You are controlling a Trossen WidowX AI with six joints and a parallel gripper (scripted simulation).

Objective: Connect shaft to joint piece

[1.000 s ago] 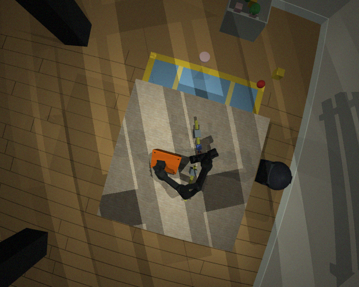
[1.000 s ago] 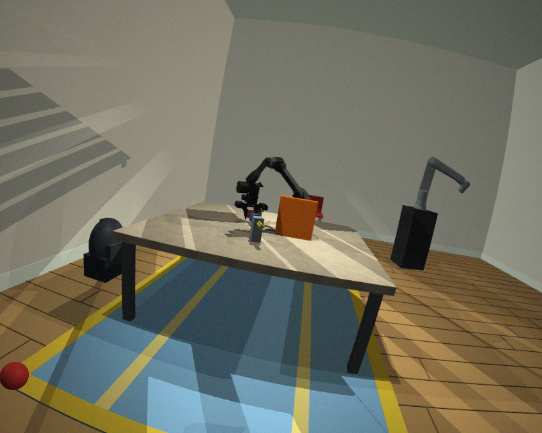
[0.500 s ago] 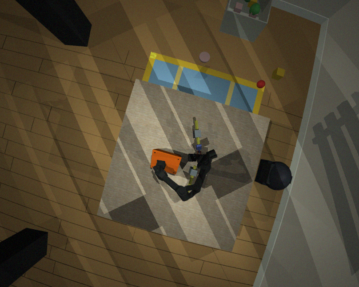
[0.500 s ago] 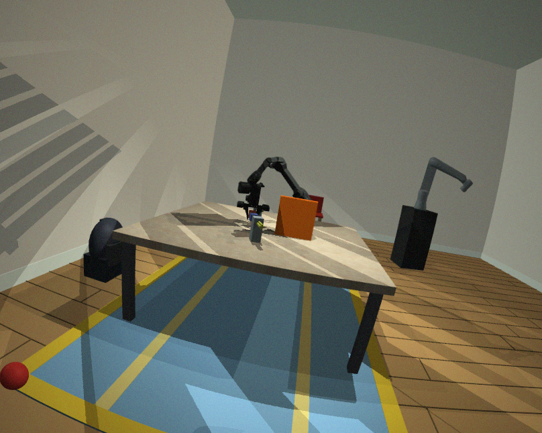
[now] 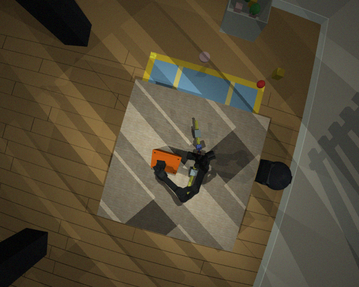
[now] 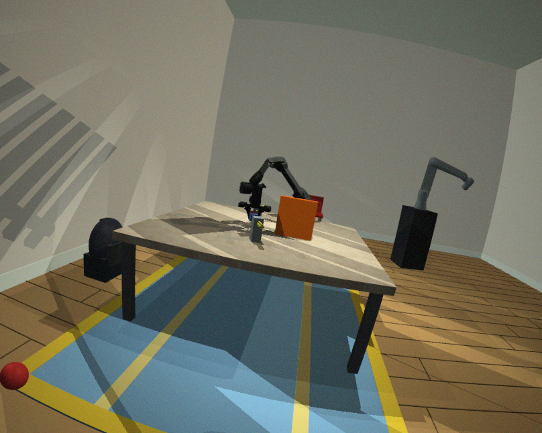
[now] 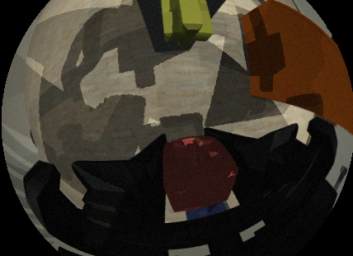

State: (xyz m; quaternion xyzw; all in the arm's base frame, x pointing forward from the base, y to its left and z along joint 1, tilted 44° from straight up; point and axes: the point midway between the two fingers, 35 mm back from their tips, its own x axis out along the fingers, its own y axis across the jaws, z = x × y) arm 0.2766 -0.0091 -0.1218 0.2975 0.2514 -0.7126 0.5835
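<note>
My gripper tip is now 2 cm to the right of the red square joint piece and 4 cm below it.
</note>
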